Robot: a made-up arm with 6 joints.
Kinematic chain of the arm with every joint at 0, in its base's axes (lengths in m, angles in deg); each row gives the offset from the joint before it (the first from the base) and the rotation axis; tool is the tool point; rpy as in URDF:
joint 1: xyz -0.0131 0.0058 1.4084 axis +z
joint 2: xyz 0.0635 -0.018 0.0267 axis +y
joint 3: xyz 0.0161 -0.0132 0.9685 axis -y
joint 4: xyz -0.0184 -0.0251 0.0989 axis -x
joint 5: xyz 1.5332 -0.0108 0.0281 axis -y
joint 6: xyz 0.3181 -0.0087 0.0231 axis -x
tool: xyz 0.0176 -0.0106 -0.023 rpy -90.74 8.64 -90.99
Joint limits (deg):
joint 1: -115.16..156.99
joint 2: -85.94..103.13
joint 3: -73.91..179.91
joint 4: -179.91..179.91
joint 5: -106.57..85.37
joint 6: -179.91..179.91
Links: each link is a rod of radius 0.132 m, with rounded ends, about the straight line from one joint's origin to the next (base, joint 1, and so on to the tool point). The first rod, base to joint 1, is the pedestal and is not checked.
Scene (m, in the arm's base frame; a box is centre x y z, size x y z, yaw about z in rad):
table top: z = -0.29
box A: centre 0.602 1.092 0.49 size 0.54 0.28 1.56 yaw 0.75
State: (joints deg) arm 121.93 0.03 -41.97 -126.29 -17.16 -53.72
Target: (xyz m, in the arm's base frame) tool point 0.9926 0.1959 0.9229
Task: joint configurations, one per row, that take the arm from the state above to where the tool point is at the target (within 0.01 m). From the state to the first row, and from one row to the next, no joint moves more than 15 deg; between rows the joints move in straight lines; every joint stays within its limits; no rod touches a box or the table.
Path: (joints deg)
1: 107.77 -9.42 -45.84 -125.36 -11.47 -54.04
2: 93.62 -18.86 -49.72 -124.43 -5.79 -54.36
3: 79.46 -28.31 -53.59 -123.50 -0.10 -54.69
4: 65.30 -37.75 -57.47 -122.56 5.59 -55.01
5: 53.85 -30.89 -59.17 -122.20 8.16 -55.21
6: 42.41 -24.03 -60.88 -121.84 10.73 -55.42
7: 30.96 -17.17 -62.58 -121.47 13.29 -55.62
8: 19.51 -10.31 -64.29 -121.11 15.86 -55.83

